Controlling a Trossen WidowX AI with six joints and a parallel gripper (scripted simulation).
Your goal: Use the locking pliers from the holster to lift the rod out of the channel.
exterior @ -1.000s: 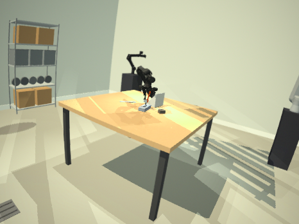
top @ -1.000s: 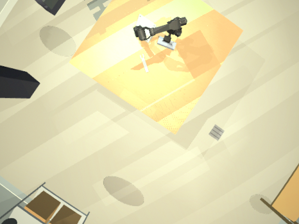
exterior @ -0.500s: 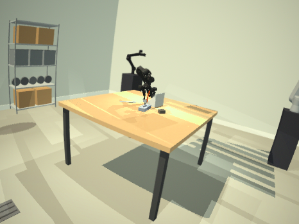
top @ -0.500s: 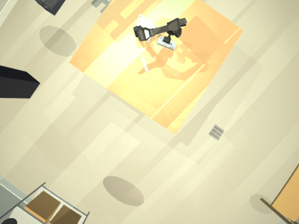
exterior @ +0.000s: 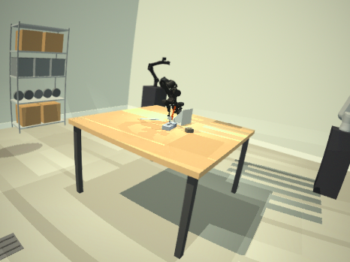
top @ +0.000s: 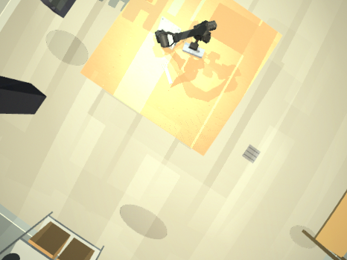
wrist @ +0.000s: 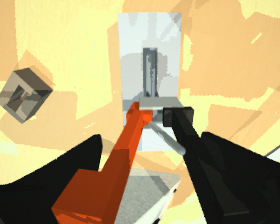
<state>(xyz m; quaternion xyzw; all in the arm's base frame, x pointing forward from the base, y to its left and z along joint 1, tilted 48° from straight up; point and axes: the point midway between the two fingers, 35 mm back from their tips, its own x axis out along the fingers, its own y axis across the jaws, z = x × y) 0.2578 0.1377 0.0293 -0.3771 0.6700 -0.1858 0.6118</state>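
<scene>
The channel block lies 120 mm below my gripper tip. From my gripper tip the other things lie so: orange handle: 20 mm to the left; then small grey holster: 170 mm to the left, 130 mm below, 50 mm behind.
</scene>
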